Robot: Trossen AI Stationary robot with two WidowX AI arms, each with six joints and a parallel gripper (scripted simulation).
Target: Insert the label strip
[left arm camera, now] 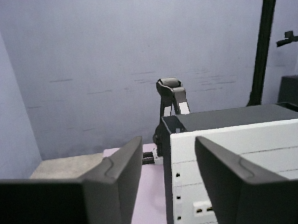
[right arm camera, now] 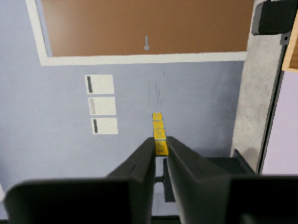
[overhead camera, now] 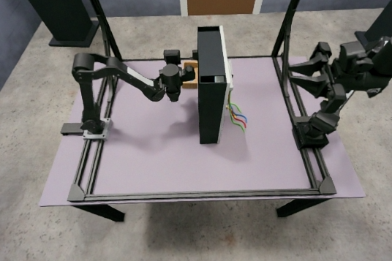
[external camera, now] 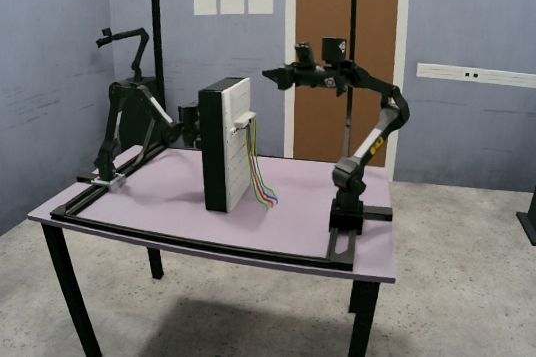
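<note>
My left gripper is now 35 cm past the yellow label strip, 37 cm to the left of it and 25 cm above it. Also, from my left hand: white jack panel (15 cm behind, 18 cm to the right, 27 cm below).
Now: right hand 5 cm past the yellow label strip. The rest, counted from my right hand: white jack panel (14 cm ahead, 19 cm to the left, 2 cm below).
</note>
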